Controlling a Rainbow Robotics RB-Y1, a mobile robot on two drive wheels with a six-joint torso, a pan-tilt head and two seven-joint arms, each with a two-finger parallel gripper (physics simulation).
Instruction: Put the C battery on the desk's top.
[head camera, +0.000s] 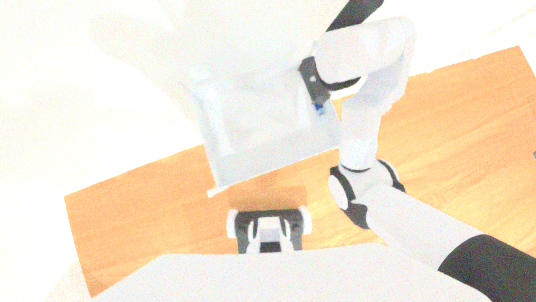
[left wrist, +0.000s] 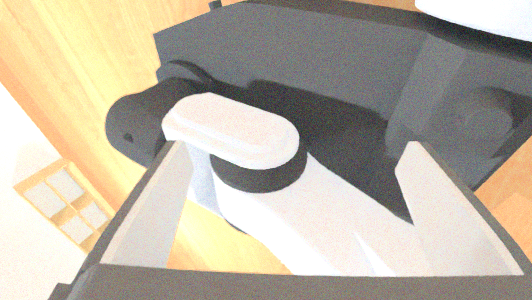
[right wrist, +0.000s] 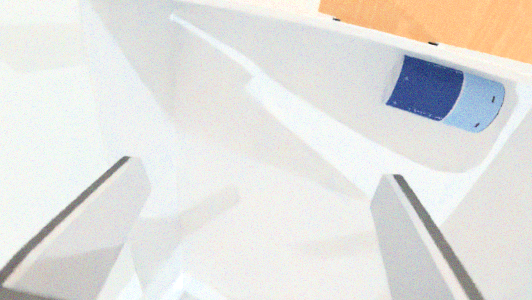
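Seen in the pictures: left gripper, between the fingertips: (left wrist: 293, 155); right gripper, between the fingertips: (head camera: 307, 86) (right wrist: 257, 182); robot's base, origin of its link: (head camera: 268, 216).
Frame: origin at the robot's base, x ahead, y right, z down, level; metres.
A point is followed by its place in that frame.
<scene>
The C battery (head camera: 320, 109) @[y 0.199, x 0.609, z -0.689 m] (right wrist: 435, 91) @[y 0.203, x 0.625, z -0.690 m], dark blue with a light blue end, lies on its side in a white open container (head camera: 280, 155) @[y 0.051, x 0.456, z -0.664 m] (right wrist: 310, 65) @[y 0.175, x 0.684, z -0.664 m], close to one wall. My right gripper (right wrist: 257, 182) @[y 0.142, x 0.668, z -0.741 m] is open and empty over the container; in the right wrist view the battery is beyond and right of its fingers. In the head view the dark gripper body is beside the battery. My left gripper (left wrist: 293, 155) @[y -0.216, x -0.127, z -0.420 m] is open, with no held object between its fingers. I cannot make out the desk's top for certain in these views.
The dark robot base (head camera: 245, 220) @[y -0.156, x 0.056, z -0.196 m] (left wrist: 300, 45) @[y -0.181, x -0.225, z -0.170 m] with white wheels stands on the wooden floor (head camera: 140, 200) @[y -1.110, x 0.155, z -0.002 m] (left wrist: 75, 75) @[y 0.250, x -1.562, z -0.002 m] (right wrist: 450, 20) @[y 0.329, x 0.507, z -0.002 m], below the container in the head view. A wooden frame with pale panes (left wrist: 62, 214) @[y 2.388, x -3.153, z -0.462 m] is at the lower left of the left wrist view.
</scene>
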